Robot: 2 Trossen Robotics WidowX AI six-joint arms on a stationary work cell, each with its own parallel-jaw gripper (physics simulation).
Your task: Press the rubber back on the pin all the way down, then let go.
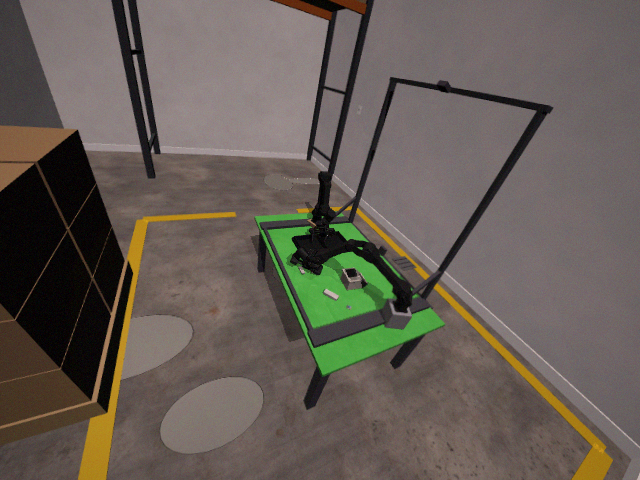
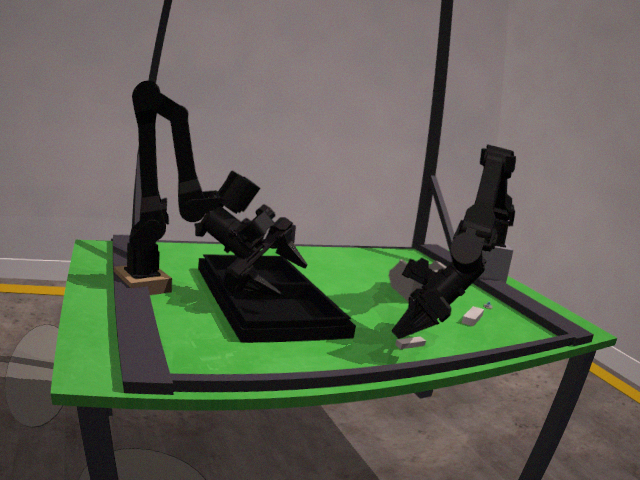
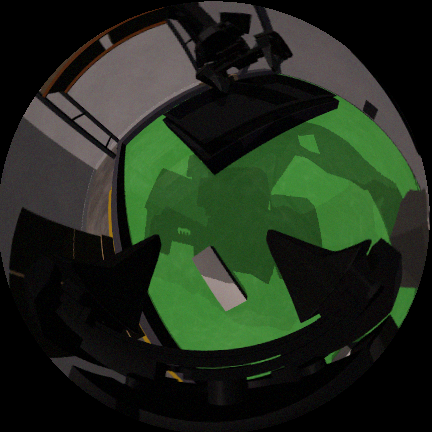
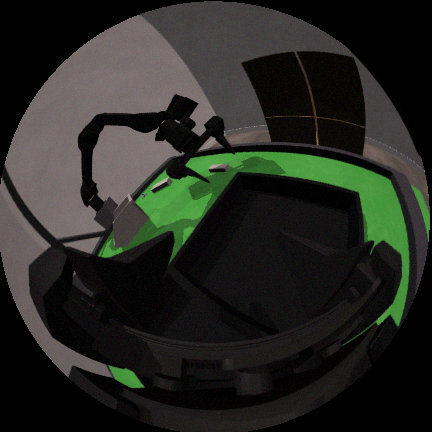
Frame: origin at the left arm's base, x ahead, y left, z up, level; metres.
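Where they show: left gripper, fingertip midpoint: [image 1: 302, 265] [image 2: 394, 334] [image 3: 213, 237] [image 4: 221, 167]; right gripper, fingertip midpoint: [image 1: 318, 242] [image 2: 293, 280] [image 3: 245, 80] [image 4: 227, 236]; left arm's base, link origin: [image 1: 399, 307] [image 4: 100, 206]; right arm's base, link origin: [image 2: 141, 272].
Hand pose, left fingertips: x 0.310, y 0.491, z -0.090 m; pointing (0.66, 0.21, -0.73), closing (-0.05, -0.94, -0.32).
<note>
Each offset is from my left fingertips to the top centre of the thing. "spot": to the spot under its first point.
A pale flat block @[dy +0.003, dx -0.033, dz -0.006 m] [image 1: 302, 270] [image 2: 412, 343] [image 3: 224, 287] [image 4: 219, 168] lies on the table below my left gripper [image 1: 305, 265] [image 2: 400, 331] [image 3: 213, 237] [image 4: 221, 167], which is open with nothing held. Another pale block @[dy -0.168, dx -0.196, dz -0.001 m] [image 1: 330, 293] [image 2: 472, 315] [image 4: 161, 185] lies apart. A tiny bluish-grey piece @[dy -0.263, dx -0.260, dz -0.008 m] [image 1: 348, 307] [image 2: 487, 305] [image 4: 143, 195] lies near that block. I cannot tell which pieces are the rubber and the pin, or whether they are joined. My right gripper [image 2: 292, 279] [image 3: 245, 79] [image 4: 227, 236] is open and empty above the black tray @[dy -0.126, dx +0.249, dz +0.020 m] [image 2: 299, 331] [image 3: 280, 132].
A grey box @[spot: dy -0.277, dx -0.142, dz +0.051 m] [image 1: 352, 282] [image 3: 412, 240] [image 4: 129, 222] with a dark opening stands on the green table near the left arm. Dark raised strips [image 1: 351, 328] [image 2: 310, 376] run along the table edges. The black tray lies between the right arm's base and the near pale block.
</note>
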